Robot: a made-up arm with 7 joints.
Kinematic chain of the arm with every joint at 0, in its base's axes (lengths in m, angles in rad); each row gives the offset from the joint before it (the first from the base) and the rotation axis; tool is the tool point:
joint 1: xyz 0 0 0.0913 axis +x
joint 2: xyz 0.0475 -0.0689 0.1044 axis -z
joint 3: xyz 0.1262 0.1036 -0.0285 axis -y
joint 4: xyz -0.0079 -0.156 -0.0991 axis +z
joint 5: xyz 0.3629 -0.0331 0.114 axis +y
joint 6: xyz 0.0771 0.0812 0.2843 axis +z
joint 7: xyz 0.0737 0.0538 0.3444 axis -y
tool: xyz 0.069 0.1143 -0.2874
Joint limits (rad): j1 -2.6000..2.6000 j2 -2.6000..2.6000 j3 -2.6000..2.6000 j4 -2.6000..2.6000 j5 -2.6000..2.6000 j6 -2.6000..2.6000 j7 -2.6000..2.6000
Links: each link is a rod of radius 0.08 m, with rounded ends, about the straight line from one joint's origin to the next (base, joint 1, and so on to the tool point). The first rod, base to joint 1, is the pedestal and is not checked.
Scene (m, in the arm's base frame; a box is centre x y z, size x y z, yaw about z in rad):
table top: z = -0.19
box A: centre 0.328 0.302 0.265 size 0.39 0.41 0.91 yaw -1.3
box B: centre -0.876 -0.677 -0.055 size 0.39 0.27 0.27 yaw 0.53
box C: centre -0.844 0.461 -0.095 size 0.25 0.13 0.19 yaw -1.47
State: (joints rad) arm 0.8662 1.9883 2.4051 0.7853 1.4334 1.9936 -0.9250
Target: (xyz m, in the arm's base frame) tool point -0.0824 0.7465 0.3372
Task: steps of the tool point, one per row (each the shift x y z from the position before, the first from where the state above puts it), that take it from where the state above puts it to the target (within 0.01 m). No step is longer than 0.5 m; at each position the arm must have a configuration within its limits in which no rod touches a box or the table.
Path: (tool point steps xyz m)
1: -0.0841 -0.0255 0.0432
2: -0.0648 -0.0010 0.0478
3: -0.0496 0.0191 0.0640
4: -0.0467 0.0390 0.0871
5: -0.0610 0.0647 0.1079
6: 0.0437 0.0928 0.0519
7: 0.0274 0.1056 0.0555
8: 0.0080 0.1159 0.0524
9: -0.0125 0.1218 0.0431
10: -0.1932 0.3376 -0.2952
11: -0.2172 0.1069 -0.3827

